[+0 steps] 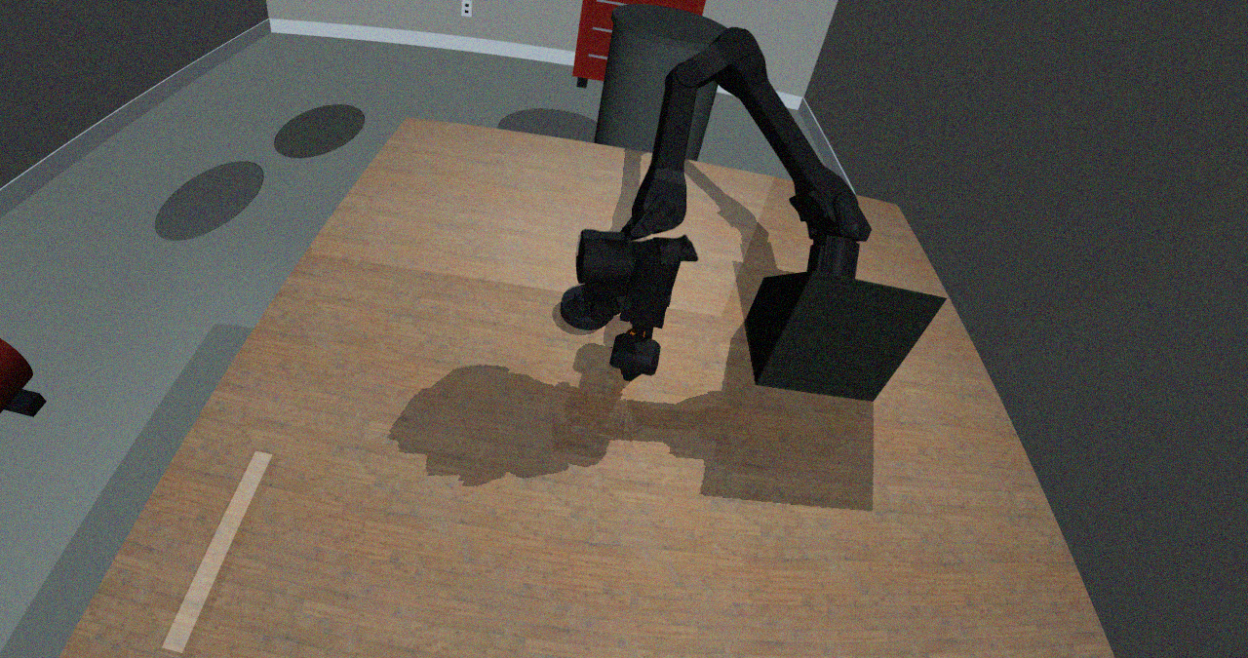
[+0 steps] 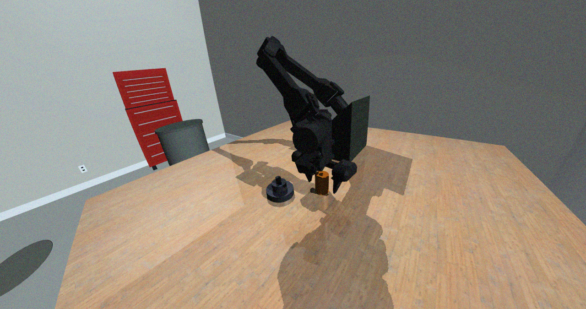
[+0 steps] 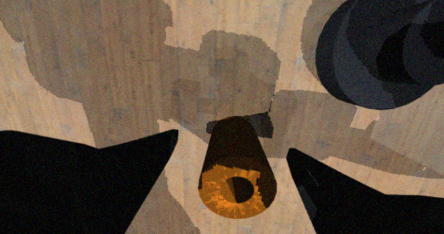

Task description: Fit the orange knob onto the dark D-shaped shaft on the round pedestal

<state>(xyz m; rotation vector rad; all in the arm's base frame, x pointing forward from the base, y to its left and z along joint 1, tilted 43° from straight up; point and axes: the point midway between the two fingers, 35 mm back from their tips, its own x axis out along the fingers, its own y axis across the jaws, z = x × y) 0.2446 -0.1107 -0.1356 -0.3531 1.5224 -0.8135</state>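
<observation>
The orange knob lies 1 cm above my gripper tip. Also, from my gripper tip: dark round pedestal (11 cm to the right, 6 cm ahead, 1 cm above).
</observation>
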